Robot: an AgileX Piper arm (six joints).
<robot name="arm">
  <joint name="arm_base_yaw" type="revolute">
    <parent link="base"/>
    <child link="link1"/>
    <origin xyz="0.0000 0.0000 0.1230" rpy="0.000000 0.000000 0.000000"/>
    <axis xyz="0 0 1"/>
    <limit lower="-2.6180" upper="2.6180"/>
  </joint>
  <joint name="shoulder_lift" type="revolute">
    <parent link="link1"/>
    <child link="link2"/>
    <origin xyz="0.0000 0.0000 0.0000" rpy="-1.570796 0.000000 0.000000"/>
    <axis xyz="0 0 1"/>
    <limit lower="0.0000" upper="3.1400"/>
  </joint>
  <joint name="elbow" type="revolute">
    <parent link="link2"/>
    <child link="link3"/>
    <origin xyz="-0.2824 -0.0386 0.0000" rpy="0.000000 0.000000 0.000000"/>
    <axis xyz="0 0 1"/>
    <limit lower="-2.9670" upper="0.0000"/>
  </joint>
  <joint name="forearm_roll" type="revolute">
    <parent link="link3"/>
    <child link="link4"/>
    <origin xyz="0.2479 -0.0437 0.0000" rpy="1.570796 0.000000 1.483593"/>
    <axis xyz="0 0 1"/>
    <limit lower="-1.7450" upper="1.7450"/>
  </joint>
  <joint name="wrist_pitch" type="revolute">
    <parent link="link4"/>
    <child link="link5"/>
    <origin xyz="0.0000 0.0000 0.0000" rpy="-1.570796 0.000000 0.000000"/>
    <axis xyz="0 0 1"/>
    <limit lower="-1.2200" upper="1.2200"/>
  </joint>
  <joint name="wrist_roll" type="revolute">
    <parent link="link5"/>
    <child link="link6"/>
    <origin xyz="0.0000 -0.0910 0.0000" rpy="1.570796 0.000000 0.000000"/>
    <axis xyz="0 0 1"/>
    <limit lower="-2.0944" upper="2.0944"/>
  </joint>
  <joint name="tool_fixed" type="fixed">
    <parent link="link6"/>
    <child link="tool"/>
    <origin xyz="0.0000 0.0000 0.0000" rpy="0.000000 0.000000 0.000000"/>
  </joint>
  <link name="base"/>
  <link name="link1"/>
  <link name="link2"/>
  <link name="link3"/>
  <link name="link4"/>
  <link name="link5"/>
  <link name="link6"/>
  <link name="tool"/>
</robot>
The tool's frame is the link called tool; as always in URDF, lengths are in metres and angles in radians.
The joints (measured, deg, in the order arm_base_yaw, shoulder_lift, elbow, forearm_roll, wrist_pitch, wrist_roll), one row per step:
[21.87, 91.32, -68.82, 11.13, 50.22, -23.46]
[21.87, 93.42, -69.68, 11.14, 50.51, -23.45]
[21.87, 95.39, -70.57, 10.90, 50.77, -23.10]
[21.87, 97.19, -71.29, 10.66, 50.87, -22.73]
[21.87, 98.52, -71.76, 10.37, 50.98, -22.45]
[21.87, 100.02, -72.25, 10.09, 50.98, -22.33]
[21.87, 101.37, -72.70, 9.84, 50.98, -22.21]
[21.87, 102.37, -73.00, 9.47, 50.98, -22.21]
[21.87, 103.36, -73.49, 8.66, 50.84, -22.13]
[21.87, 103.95, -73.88, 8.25, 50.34, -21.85]
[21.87, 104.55, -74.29, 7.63, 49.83, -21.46]
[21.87, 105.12, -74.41, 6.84, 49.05, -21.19]
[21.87, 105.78, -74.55, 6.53, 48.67, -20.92]
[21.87, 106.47, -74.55, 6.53, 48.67, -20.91]
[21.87, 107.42, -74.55, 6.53, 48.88, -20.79]
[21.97, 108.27, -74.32, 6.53, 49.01, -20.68]
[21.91, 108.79, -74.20, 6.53, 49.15, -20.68]
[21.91, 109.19, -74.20, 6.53, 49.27, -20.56]
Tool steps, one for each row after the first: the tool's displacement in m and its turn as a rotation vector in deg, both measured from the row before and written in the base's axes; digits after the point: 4 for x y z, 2 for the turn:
[0.0063, 0.0026, -0.0080, -0.54, 1.43, 0.04]
[0.0060, 0.0022, -0.0075, -0.60, 1.25, -0.20]
[0.0054, 0.0019, -0.0074, -0.55, 1.11, -0.24]
[0.0037, 0.0011, -0.0059, -0.54, 0.87, -0.14]
[0.0041, 0.0013, -0.0070, -0.59, 0.87, -0.01]
[0.0036, 0.0011, -0.0063, -0.52, 0.78, -0.02]
[0.0026, 0.0005, -0.0049, -0.57, 0.52, 0.15]
[0.0034, 0.0003, -0.0041, -0.81, 0.07, 0.24]
[0.0029, 0.0005, -0.0019, -0.21, -0.37, -0.16]
[0.0030, 0.0003, -0.0019, -0.35, -0.44, -0.17]
[0.0026, -0.0001, -0.0029, -0.52, -0.53, -0.01]
[0.0020, 0.0003, -0.0035, -0.27, 0.07, -0.16]
[0.0009, 0.0004, -0.0045, -0.25, 0.64, -0.01]
[0.0008, 0.0004, -0.0063, -0.40, 1.10, -0.09]
[-0.0002, 0.0006, -0.0066, -0.43, 1.14, 0.01]
[0.0001, -0.0004, -0.0040, -0.28, 0.73, -0.05]
[0.0002, 0.0001, -0.0027, -0.17, 0.50, -0.11]

